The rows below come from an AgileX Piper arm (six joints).
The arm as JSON. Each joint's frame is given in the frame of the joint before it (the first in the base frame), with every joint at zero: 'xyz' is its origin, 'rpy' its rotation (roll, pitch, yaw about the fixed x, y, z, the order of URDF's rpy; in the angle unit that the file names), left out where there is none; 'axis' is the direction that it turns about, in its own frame. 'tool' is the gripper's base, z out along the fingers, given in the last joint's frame.
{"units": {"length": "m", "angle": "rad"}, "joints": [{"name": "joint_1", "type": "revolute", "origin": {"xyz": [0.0, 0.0, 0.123]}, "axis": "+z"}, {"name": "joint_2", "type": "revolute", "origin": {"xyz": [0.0, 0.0, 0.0]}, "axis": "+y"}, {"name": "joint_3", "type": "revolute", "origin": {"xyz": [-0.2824, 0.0, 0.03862]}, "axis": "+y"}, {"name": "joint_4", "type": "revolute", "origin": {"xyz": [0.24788, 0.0, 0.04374]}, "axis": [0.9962, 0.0, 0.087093]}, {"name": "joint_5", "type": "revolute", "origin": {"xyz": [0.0, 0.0, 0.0]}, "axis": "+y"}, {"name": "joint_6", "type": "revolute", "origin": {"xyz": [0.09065, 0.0, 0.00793]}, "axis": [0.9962, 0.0, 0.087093]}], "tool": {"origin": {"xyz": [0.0, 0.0, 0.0], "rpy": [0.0, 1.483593, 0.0]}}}
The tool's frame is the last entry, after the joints.
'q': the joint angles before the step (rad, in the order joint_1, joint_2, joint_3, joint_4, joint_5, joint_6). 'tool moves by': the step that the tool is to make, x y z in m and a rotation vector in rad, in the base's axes. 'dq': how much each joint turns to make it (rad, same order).
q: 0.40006 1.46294 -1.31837 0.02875 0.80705 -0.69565
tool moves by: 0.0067 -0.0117 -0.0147 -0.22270 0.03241 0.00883
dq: 0.00013 0.03471 0.00009 -0.19278 0.08198 0.00020
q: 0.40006 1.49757 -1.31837 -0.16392 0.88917 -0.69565
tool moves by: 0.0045 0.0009 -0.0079 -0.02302 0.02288 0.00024
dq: -0.00003 0.02412 -0.00010 -0.01223 0.00610 -0.00004
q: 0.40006 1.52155 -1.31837 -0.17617 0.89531 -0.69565
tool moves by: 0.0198 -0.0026 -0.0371 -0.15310 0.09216 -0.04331
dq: -0.00008 0.11247 0.00018 -0.13514 0.04565 0.06424
